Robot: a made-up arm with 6 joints. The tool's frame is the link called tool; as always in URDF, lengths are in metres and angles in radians.
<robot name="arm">
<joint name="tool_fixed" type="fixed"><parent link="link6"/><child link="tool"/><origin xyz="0 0 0" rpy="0 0 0"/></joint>
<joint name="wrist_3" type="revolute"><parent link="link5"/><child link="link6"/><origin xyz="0 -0.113 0" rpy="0 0 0"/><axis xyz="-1 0 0"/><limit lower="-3.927" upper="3.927" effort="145" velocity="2"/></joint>
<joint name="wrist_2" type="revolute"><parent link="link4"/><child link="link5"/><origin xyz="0.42 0 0" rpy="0 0 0"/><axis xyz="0 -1 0"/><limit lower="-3.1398" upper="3.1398" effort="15" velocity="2.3"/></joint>
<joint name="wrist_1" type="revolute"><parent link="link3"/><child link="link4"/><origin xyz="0 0 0" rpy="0 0 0"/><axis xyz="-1 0 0"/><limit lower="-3.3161" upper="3.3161" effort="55" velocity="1"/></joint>
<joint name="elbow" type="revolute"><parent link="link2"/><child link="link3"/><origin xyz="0 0 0.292" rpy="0 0 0"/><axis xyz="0 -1 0"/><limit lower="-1.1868" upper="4.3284" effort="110" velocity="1.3"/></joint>
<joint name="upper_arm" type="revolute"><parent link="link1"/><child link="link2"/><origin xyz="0 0 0" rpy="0 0 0"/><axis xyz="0 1 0"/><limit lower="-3.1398" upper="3.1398" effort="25" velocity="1.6"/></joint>
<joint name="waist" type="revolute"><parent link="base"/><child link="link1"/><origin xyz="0 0 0.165" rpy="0 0 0"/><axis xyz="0 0 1"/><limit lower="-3.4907" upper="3.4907" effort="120" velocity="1.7"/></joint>
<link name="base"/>
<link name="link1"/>
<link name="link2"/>
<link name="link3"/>
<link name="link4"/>
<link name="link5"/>
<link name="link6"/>
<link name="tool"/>
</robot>
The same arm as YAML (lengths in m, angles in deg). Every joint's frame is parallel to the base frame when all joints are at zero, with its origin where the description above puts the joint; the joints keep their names.
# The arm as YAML. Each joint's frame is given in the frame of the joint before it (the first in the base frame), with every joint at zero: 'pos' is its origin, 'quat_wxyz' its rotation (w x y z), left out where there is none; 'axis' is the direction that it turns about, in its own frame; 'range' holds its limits. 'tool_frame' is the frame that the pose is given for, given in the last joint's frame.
length_unit: m
angle_unit: deg
joints:
  - joint: waist
    pos: [0.0, 0.0, 0.165]
    axis: "+z"
    range: [-200.0, 200.0]
  - joint: upper_arm
    pos: [0.0, 0.0, 0.0]
    axis: "+y"
    range: [-179.9, 179.9]
  - joint: elbow
    pos: [0.0, 0.0, 0.292]
    axis: "-y"
    range: [-68.0, 248.0]
  - joint: wrist_1
    pos: [0.0, 0.0, 0.0]
    axis: "-x"
    range: [-190.0, 190.0]
  - joint: wrist_2
    pos: [0.42, 0.0, 0.0]
    axis: "-y"
    range: [-179.9, 179.9]
  - joint: wrist_3
    pos: [0.0, -0.113, 0.0]
    axis: "-x"
    range: [-225.0, 225.0]
tool_frame:
  pos: [0.0, 0.0, 0.0]

